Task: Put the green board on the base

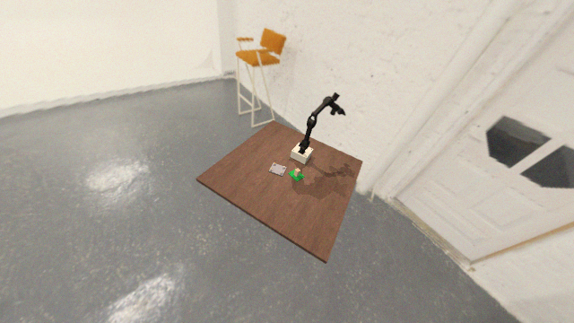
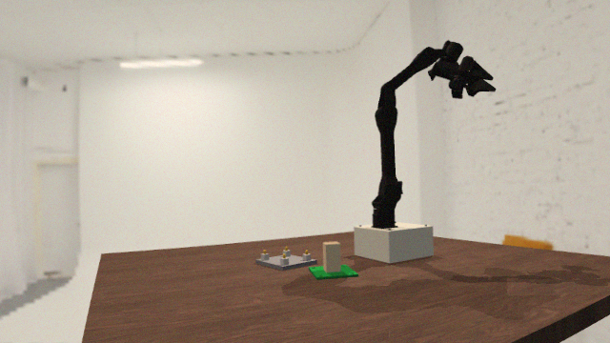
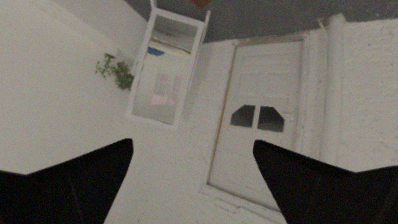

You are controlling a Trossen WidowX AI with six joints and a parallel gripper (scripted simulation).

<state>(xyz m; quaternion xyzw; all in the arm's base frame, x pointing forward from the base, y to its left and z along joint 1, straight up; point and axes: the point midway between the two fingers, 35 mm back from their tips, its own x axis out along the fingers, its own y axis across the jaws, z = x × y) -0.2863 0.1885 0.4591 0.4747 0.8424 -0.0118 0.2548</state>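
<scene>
My gripper tip is now 550 mm short of the green board, 520 mm above it and 120 mm to the left of it. The rest, counted from my gripper tip: grey base: 610 mm ahead, 530 mm below, 310 mm to the right.
</scene>
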